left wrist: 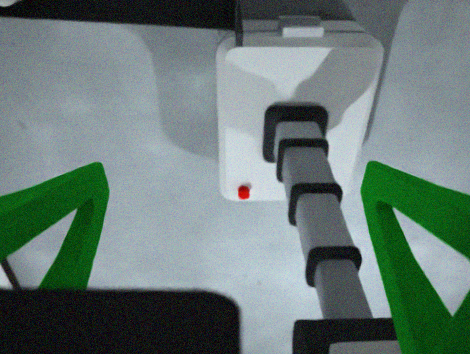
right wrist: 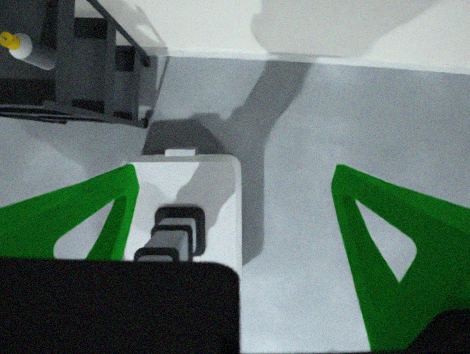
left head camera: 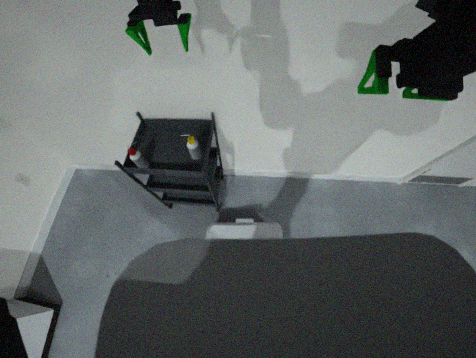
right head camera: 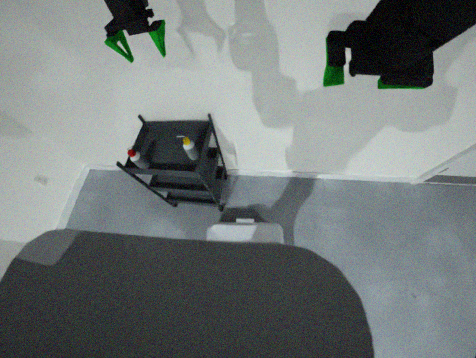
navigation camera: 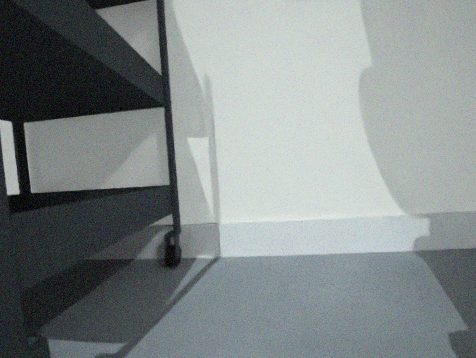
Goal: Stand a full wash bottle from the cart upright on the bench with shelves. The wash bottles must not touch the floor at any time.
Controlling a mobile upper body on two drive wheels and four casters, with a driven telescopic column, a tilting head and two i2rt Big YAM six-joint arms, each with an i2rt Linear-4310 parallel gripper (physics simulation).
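Frame: origin at the left arm's base, x left, y back, z up, level; metres.
Seen in the pictures: left gripper, fingertip midpoint: (left wrist: 234, 176) (left head camera: 168, 52) (right head camera: 148, 58); right gripper, fingertip midpoint: (right wrist: 235, 175) (left head camera: 381, 92) (right head camera: 351, 83).
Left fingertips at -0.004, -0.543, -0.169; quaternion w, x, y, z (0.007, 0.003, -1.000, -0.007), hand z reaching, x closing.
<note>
Pixels of each thing's top centre, then the offset from my left fingertips to it, as dx, dy, dz. "pt": a spot on its surface instead.
- wash bottle with a yellow cap, top centre: (left head camera: 186, 134) (right head camera: 181, 135) +0.061, -0.062, -0.404
- wash bottle with a red cap, top centre: (left head camera: 128, 145) (right head camera: 128, 147) +0.337, -0.008, -0.404
- cart's wheel at a spot on its surface: (navigation camera: 172, 254) pt -0.034, -0.214, -1.204
A wash bottle with a yellow cap (left head camera: 194, 148) (right head camera: 190, 149) (right wrist: 27, 50) stands upright on the dark cart's top shelf, at its right side. A wash bottle with a red cap (left head camera: 138, 158) (right head camera: 138, 159) stands at the front left of the same shelf. The cart (left head camera: 172, 170) (right head camera: 172, 171) (right wrist: 65, 55) is dark grey with several shelves. How full the bottles are is too blurred to tell. My left gripper (left head camera: 168, 51) (right head camera: 148, 59) (left wrist: 234, 176) is open and empty, above and beyond the cart in the head views. My right gripper (left head camera: 396, 94) (right head camera: 359, 86) (right wrist: 235, 175) is open and empty, far to the cart's right. The bench with shelves cannot be made out for certain.
A wall (navigation camera: 290, 125) rises behind the cart. My white base (left head camera: 245, 231) (right head camera: 245, 233) (left wrist: 250, 80) (right wrist: 220, 175) is close to the cart's lower right. A white-topped piece of furniture (left head camera: 35, 325) shows at the lower left. The cart's wheel (navigation camera: 172, 254) stands near the wall.
</note>
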